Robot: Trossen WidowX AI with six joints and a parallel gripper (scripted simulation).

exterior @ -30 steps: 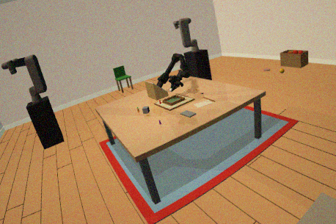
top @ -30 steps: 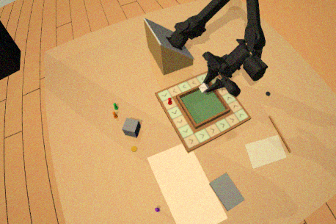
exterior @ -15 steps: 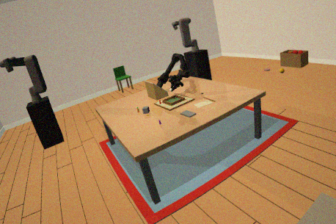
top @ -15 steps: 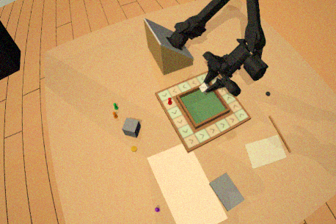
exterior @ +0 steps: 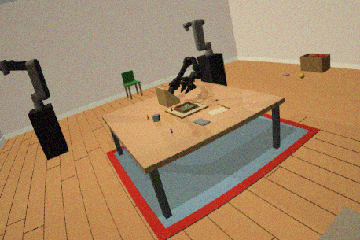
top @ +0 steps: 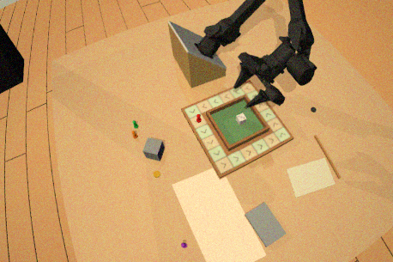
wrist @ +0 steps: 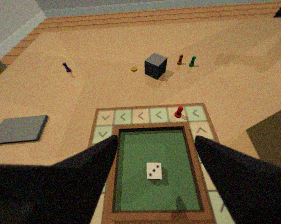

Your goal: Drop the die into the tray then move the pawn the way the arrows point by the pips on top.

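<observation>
The red pawn is 70 mm behind my gripper tip, 110 mm to the right of it and 130 mm below it. Round my gripper tip: green tray (150 mm below); grey cube (30 mm behind, 280 mm to the right, 130 mm below); white die (20 mm to the left, 130 mm below).
</observation>
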